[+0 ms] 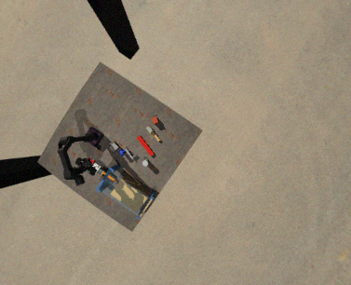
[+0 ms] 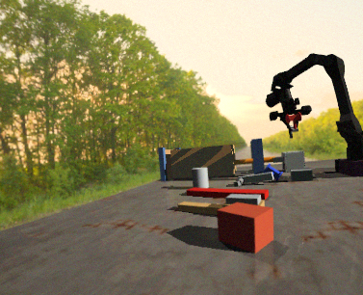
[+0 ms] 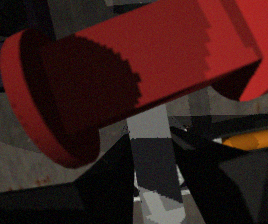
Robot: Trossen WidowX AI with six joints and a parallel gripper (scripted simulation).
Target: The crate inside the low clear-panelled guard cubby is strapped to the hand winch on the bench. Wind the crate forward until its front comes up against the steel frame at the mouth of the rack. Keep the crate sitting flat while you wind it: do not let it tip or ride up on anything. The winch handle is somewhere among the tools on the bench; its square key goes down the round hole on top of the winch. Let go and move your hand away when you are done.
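Now: the winch handle with red grip 10 mm to the right of my gripper tip and 20 mm above it. From my gripper tip the other things lie so: dark block: 30 mm ahead, 190 mm to the left, 160 mm below; then red knob: 40 mm to the left, 40 mm above; then winch: 10 mm behind, 80 mm to the right, 150 mm below.
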